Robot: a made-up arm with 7 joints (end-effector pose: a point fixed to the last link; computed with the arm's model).
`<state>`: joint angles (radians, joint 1 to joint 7).
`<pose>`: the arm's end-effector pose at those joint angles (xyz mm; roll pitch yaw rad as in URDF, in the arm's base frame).
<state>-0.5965 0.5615 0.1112 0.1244 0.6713 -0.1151 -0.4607</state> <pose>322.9 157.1 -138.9 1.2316 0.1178 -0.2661</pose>
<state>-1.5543 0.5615 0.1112 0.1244 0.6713 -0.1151 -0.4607</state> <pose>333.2 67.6 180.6 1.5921 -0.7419 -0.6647</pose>
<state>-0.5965 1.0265 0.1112 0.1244 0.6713 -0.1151 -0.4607</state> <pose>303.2 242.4 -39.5 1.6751 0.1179 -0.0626</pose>
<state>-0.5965 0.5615 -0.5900 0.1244 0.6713 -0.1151 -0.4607</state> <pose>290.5 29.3 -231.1 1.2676 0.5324 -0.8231</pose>
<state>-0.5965 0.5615 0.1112 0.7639 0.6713 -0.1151 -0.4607</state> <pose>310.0 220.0 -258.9 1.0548 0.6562 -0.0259</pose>
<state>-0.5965 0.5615 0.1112 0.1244 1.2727 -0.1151 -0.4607</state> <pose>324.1 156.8 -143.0 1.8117 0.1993 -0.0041</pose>
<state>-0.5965 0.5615 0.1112 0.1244 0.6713 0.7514 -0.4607</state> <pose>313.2 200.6 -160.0 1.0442 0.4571 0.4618</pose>
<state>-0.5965 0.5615 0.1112 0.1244 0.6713 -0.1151 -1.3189</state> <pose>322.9 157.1 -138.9 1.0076 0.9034 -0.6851</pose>
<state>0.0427 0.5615 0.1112 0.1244 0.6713 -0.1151 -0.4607</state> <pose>156.3 209.1 -283.0 1.1489 0.7286 -0.1254</pose>
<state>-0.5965 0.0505 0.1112 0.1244 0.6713 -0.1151 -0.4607</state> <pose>320.1 23.6 -195.7 0.7566 0.0191 -0.4653</pose>
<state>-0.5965 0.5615 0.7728 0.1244 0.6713 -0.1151 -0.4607</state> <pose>259.1 285.9 -88.6 0.9996 -0.2003 0.2793</pose>
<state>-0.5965 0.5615 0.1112 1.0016 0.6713 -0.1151 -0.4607</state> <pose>284.1 237.9 -299.4 1.0155 0.8638 0.0594</pose>
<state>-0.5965 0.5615 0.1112 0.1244 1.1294 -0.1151 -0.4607</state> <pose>323.8 156.6 -142.0 1.6711 0.1939 -0.0705</pose>
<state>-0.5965 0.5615 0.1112 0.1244 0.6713 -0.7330 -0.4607</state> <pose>305.3 127.1 -131.1 1.4815 -0.0024 -0.8058</pose>
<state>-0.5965 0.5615 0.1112 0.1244 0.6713 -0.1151 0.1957</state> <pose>322.9 157.1 -138.9 1.1850 -0.4988 -0.0328</pose>
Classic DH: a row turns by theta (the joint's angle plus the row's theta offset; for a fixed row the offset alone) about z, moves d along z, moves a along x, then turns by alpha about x. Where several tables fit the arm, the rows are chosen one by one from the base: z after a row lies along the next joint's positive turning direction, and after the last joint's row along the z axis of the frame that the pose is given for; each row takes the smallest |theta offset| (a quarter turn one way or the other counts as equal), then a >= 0, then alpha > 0; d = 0 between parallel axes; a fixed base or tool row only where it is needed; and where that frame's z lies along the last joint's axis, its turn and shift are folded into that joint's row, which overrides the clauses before.
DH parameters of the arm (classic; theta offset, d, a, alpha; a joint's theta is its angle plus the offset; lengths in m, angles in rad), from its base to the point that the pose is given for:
base (fixed): -0.071 0 0 -1.3004
joint 1: -1.3111 0.0254 -0.0093 -1.5708
joint 2: 1.2915 0.0003 -0.009 1.5708
joint 3: 1.5708 -0.2551 0.0199 -1.5708
joint 4: 1.5708 0.002 0.0092 1.5708
joint 5: 0 0.1582 -0.0001 -1.5708
joint 6: -1.5708 0 0.0587 1.5708
joint 7: 0 0.0005 0 0

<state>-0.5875 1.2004 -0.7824 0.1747 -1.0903 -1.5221 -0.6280</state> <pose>248.7 208.9 -111.3 0.8978 -0.6377 -1.3754</pose>
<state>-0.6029 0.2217 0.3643 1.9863 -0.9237 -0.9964 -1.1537</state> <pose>114.2 142.7 -413.0 -0.4573 0.2694 -0.0180</pose>
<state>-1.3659 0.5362 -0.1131 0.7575 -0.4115 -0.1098 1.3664</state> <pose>446.8 93.3 9.4 -0.4440 -0.1895 1.3534</pose>
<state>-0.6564 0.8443 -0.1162 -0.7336 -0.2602 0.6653 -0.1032</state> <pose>247.5 83.2 -33.8 0.7411 -0.1497 -0.5101</pose>
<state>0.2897 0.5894 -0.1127 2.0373 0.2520 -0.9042 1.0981</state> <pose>-237.5 269.2 -292.8 1.8407 0.2254 1.2292</pose>
